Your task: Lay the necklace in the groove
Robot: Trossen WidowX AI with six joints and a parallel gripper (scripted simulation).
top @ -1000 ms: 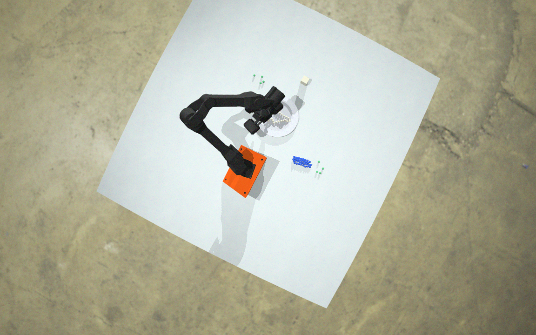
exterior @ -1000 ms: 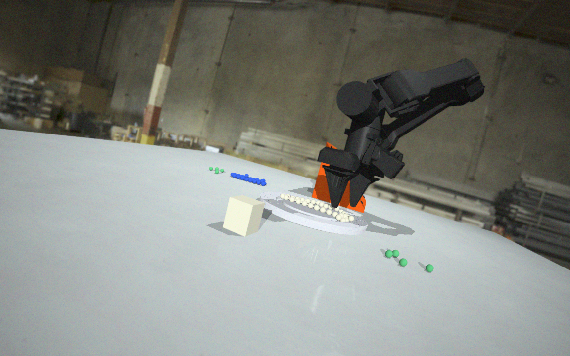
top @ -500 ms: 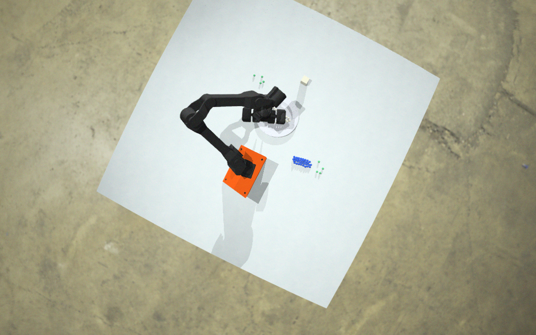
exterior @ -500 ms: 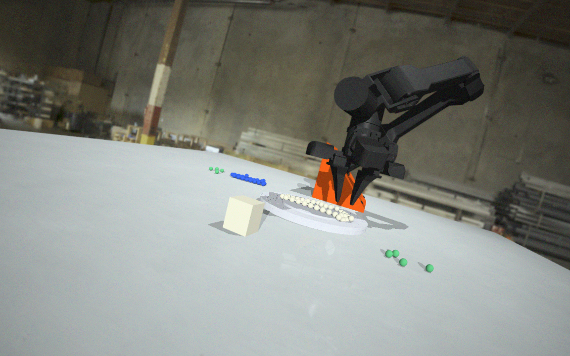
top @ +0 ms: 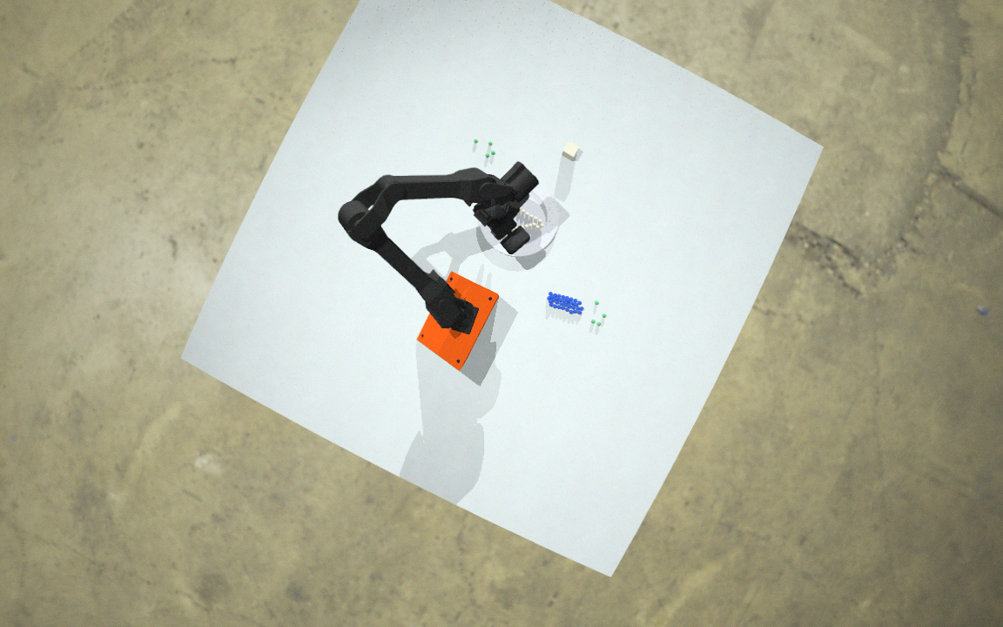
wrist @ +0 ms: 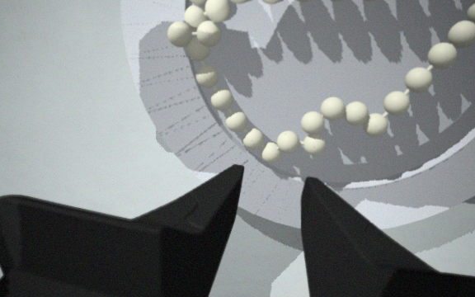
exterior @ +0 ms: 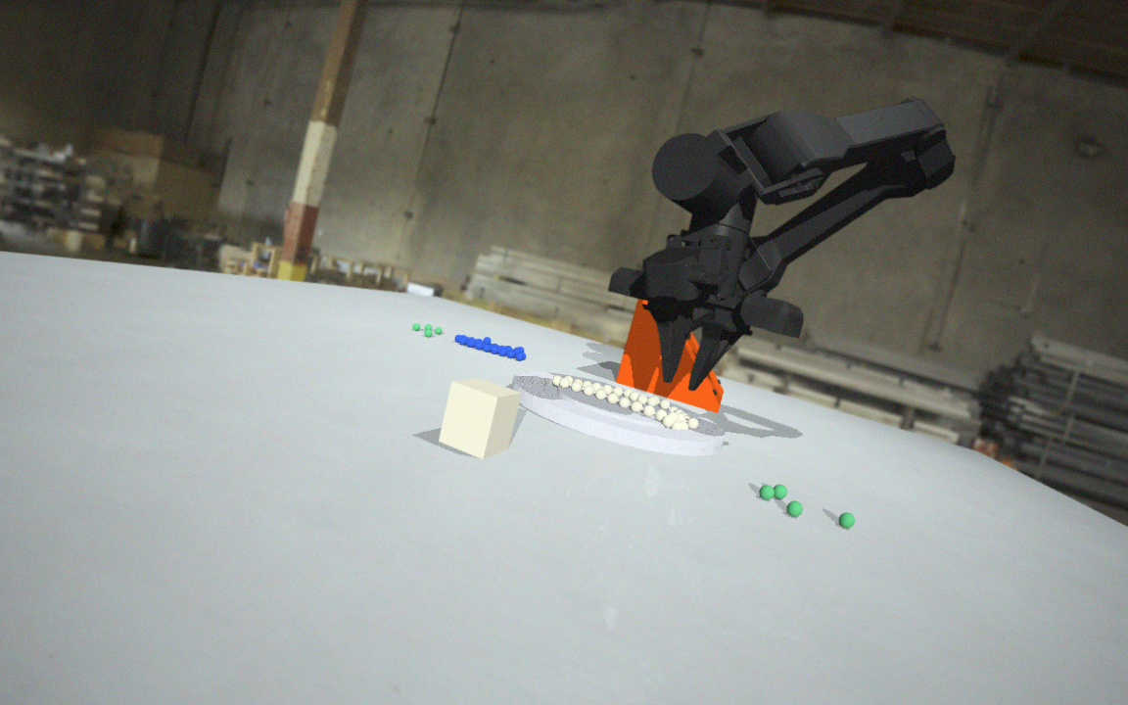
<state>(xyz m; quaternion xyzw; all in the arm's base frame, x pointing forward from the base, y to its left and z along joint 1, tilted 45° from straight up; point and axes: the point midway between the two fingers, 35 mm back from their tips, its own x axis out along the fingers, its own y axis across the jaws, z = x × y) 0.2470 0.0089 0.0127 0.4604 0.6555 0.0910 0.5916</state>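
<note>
My gripper tip is 40 mm short of the round bead board, 50 mm to the left of it and 30 mm above it. The rest, counted from my gripper tip: cream cube: 240 mm ahead, 120 mm to the right, 20 mm below.
</note>
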